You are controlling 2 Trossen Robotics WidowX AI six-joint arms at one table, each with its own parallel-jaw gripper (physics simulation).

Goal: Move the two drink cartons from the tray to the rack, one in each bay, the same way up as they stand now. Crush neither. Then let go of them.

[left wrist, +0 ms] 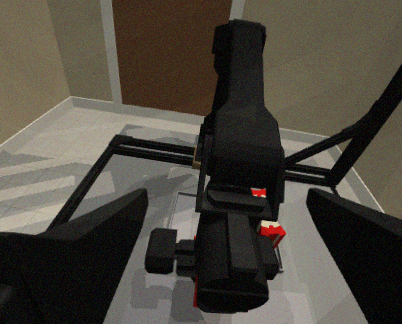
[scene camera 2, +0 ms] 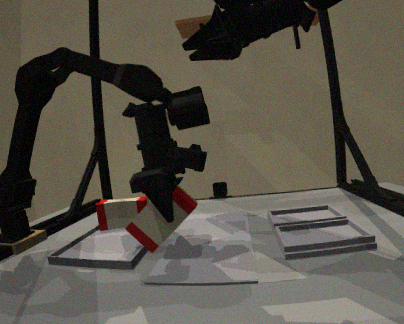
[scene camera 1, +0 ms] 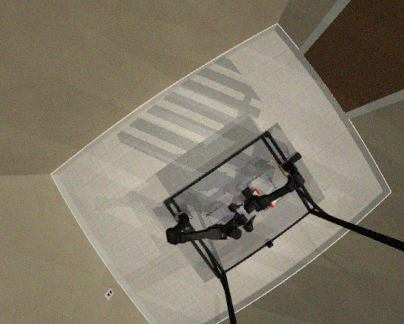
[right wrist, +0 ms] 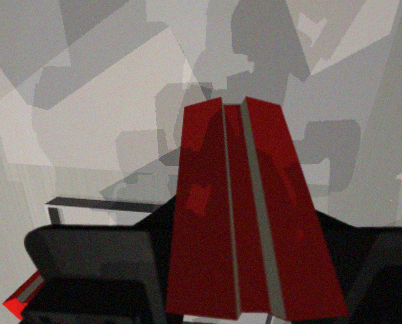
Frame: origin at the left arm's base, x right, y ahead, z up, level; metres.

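Seen in the pictures: left gripper, between the fingertips: (left wrist: 226,196) (scene camera 2: 186,53) (scene camera 1: 250,208); right gripper, between the fingertips: (scene camera 2: 172,219) (scene camera 1: 249,198); left arm's base, origin of its link: (scene camera 1: 183,218); right arm's base, origin of its link: (scene camera 2: 16,236) (scene camera 1: 287,167).
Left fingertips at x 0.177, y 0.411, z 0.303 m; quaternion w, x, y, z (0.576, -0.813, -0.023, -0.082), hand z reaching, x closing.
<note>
Offsets run from my left fingertips to a thing's top centre. Level surfaces: height alone.
A white carton with red ends @[dx +0.031, dy +0.076, dz -0.211 m] (scene camera 2: 162,231) (right wrist: 200,250) is held tilted by my right gripper (scene camera 2: 167,212) (right wrist: 224,184), in the air beside the tray @[dx +0.089, dy +0.194, dz -0.331 m] (scene camera 2: 90,263) (right wrist: 100,205). The other carton @[dx +0.172, dy +0.204, dz -0.273 m] (scene camera 2: 125,214) (left wrist: 272,232) (right wrist: 27,292) is at the tray's back, with its red bands at the left and right ends in scene camera 2; its lower part is partly hidden. My left gripper (scene camera 2: 187,50) is open and empty, high above the table. The two-bay rack @[dx +0.042, dy -0.213, dz -0.327 m] (scene camera 2: 330,244) sits at the right in scene camera 2; no carton shows in its bays.
A thin pale mat @[dz -0.343 m] (scene camera 2: 200,278) lies between tray and rack. A black frame (scene camera 1: 215,169) (scene camera 2: 95,100) surrounds the table. My right arm (left wrist: 240,125) stands between my left gripper's fingers in the left wrist view. A small black block (scene camera 2: 220,189) stands at the table's back edge.
</note>
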